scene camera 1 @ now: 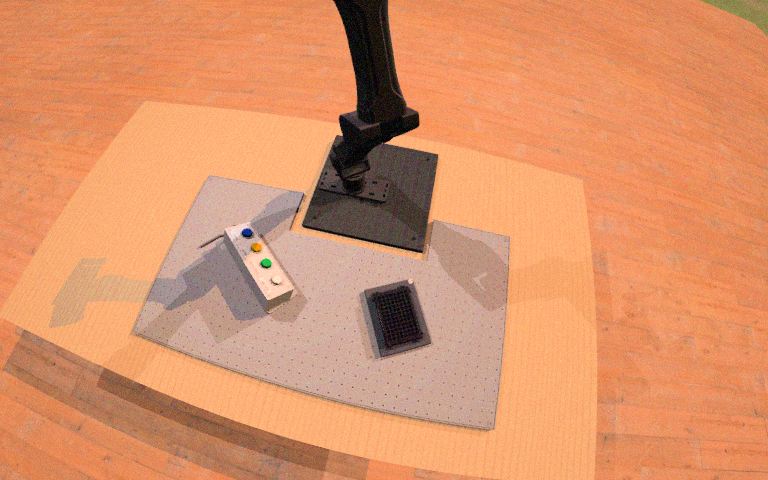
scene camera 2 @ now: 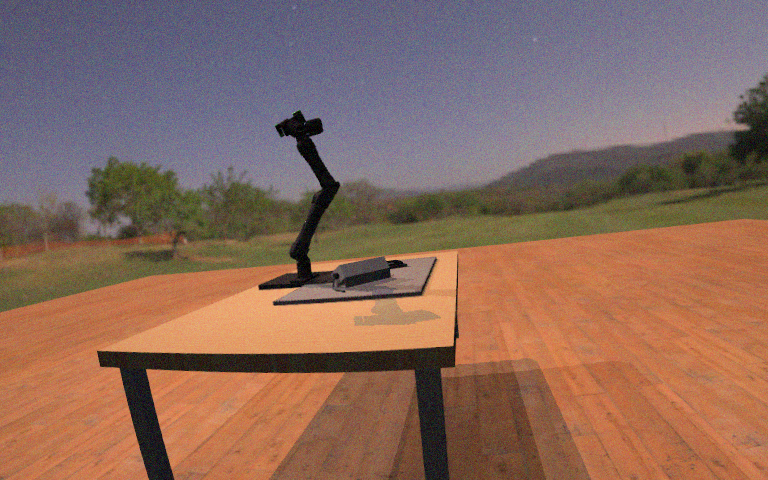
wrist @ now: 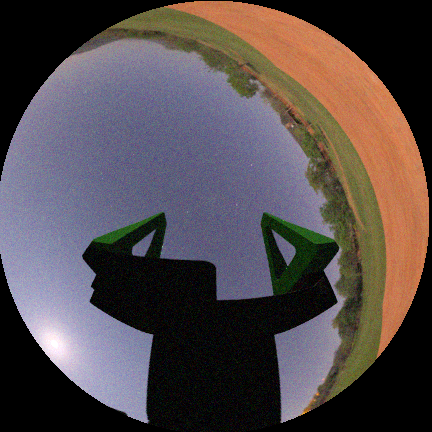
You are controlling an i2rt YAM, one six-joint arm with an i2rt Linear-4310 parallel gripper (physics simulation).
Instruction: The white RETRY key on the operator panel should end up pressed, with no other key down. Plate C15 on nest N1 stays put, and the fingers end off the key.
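Places are measured from the arm's base along level axes (x ahead, y left, z up), in centimetres.
Pixels of known places: gripper, fingertip midpoint: (scene camera 2: 284, 120) (wrist: 213, 217); arm's base at its link origin: (scene camera 1: 354, 186) (scene camera 2: 305, 279).
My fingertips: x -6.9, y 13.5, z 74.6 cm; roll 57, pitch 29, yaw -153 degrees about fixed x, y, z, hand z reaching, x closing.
Observation:
For each thing: its middle in the pictures, then the offset to it from my fingertips. "spot": a spot on its surface instead. Level surfaces: height alone.
- operator panel at the middle of its body: (scene camera 1: 256, 264) (scene camera 2: 360, 271) dx +36.7, dy -30.2, dz -70.8 cm
- blue key at the middle of its body: (scene camera 1: 247, 233) dx +30.3, dy -34.7, dz -68.6 cm
- orange key at the middle of its body: (scene camera 1: 256, 248) dx +33.4, dy -30.8, dz -68.6 cm
- green key at the middle of its body: (scene camera 1: 266, 263) dx +36.5, dy -26.9, dz -68.6 cm
- white key at the middle of its body: (scene camera 1: 276, 280) dx +39.6, dy -23.0, dz -68.6 cm
- dark gridded plate at the middle of its body: (scene camera 1: 397, 315) dx +40.1, dy +5.6, dz -73.1 cm
- dark nest at a spot on its surface: (scene camera 1: 376, 327) spot: dx +43.7, dy +1.4, dz -73.8 cm
- grey board at its surface level: dz -75.0 cm
- wooden table at its surface level: dz -76.3 cm
- short cable at a spot on its surface: (scene camera 1: 211, 241) spot: dx +32.9, dy -47.5, dz -74.7 cm
The operator panel (scene camera 1: 259, 283) (scene camera 2: 362, 272) is a pale box on the left of the grey perforated board, seen from its side in scene camera 2. On its top are a blue key (scene camera 1: 246, 232), an orange key (scene camera 1: 256, 247), a green key (scene camera 1: 266, 263) and the white key (scene camera 1: 276, 280) at the near end. Whether any key is down is too small to tell. A dark gridded plate (scene camera 1: 399, 315) sits on a dark nest (scene camera 1: 376, 327) to the right; no labels are readable. My gripper (wrist: 213, 217) is open and empty, high above the table, well away from the keys; scene camera 1 does not show it.
The grey board (scene camera 1: 328, 362) (scene camera 2: 404, 288) lies on the wooden table (scene camera 1: 543, 226) (scene camera 2: 237, 333). The arm stands on a black base plate (scene camera 1: 396, 226) (scene camera 2: 277, 281) behind the board. A short cable (scene camera 1: 211, 241) leaves the panel's far left side. Arm shadows fall across the board and panel area.

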